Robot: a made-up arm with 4 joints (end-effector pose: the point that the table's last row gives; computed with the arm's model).
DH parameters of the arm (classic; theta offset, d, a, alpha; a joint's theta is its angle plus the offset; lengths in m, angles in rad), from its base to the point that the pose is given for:
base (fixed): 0 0.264 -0.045 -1.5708
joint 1: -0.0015 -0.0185 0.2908 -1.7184
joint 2: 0 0.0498 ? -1.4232
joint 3: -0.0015 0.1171 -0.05 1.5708
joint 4: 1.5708 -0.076 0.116 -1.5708
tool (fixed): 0 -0.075 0 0
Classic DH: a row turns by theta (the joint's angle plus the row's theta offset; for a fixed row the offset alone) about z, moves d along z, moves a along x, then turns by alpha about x.
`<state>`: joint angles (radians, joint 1 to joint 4).
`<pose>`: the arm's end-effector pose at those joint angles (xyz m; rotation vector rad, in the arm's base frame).
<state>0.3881 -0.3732 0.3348 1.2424</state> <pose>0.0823 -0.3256 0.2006 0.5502 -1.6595 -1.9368</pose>
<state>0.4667 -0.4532 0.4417 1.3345</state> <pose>0.0778 -0.3339 0.1701 0.5400 -1.6246 -2.0178</pose>
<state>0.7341 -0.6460 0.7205 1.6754</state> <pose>0.0249 -0.3362 0.0845 0.2423 -1.5091 -2.3314</pose>
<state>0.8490 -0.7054 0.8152 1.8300</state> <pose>-0.0094 -0.3279 0.0609 0.0176 -1.4618 -2.4455</pose>
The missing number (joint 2, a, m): -0.0959
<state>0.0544 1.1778 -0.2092 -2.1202</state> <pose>0.2161 0.0480 0.2633 1.6165 -0.4602 -0.5102</pose>
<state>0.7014 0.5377 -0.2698 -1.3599</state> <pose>0.1493 -0.0838 0.1020 1.1819 0.0963 -1.2051</pose>
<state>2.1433 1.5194 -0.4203 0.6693</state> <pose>-0.0630 0.0899 0.2529 -1.9596 -1.1509 -0.5248</pose>
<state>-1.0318 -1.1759 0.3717 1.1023</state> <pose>0.1798 -0.3319 0.6190 2.1764 -1.6710 -0.5317</pose>
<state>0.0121 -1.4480 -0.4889 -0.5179</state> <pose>0.4281 -0.0433 0.2183 0.9698 0.5387 0.0503</pose>
